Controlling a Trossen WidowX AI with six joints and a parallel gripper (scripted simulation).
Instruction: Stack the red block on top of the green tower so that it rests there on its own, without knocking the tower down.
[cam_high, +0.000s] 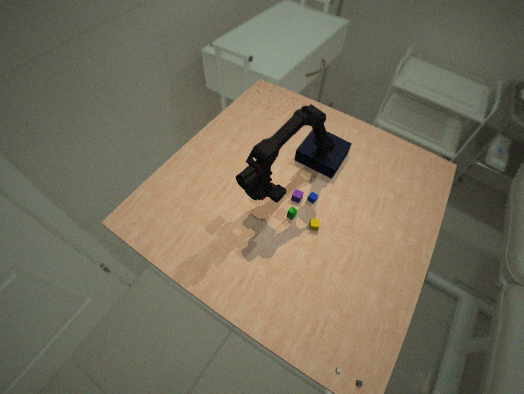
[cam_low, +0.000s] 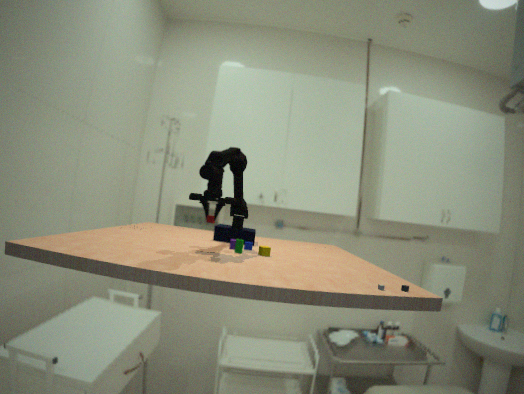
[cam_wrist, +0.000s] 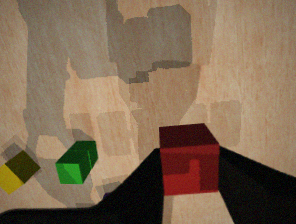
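My gripper tip is 15 cm past the purple block, 9 cm to the right of it and 10 cm above it. Round my gripper tip: red block: right at my gripper tip; then blue block: 19 cm behind, 15 cm to the left, 11 cm below; then yellow block: 7 cm behind, 23 cm to the left, 10 cm below.
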